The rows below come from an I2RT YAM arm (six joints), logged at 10 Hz.
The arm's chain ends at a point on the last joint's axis. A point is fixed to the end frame.
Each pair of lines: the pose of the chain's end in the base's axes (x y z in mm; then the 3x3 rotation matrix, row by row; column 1 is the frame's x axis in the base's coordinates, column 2 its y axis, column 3 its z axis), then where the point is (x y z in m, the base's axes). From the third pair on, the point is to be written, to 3 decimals.
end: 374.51 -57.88 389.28; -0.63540 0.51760 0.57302; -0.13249 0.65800 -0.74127; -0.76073 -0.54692 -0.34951
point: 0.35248 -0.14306 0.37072
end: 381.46 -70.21 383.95; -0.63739 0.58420 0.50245; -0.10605 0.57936 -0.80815; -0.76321 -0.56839 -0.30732
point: 0.35151 -0.15365 0.36893
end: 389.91 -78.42 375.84; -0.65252 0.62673 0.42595; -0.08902 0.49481 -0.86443; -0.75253 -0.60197 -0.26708
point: 0.353 -0.160 0.365
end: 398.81 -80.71 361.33; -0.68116 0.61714 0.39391; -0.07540 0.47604 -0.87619; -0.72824 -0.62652 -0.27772
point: 0.359 -0.161 0.353
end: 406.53 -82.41 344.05; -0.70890 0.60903 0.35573; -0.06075 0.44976 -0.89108; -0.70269 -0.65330 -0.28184
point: 0.364 -0.161 0.338
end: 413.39 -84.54 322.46; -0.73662 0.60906 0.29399; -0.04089 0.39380 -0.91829; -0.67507 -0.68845 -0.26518
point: 0.366 -0.161 0.320
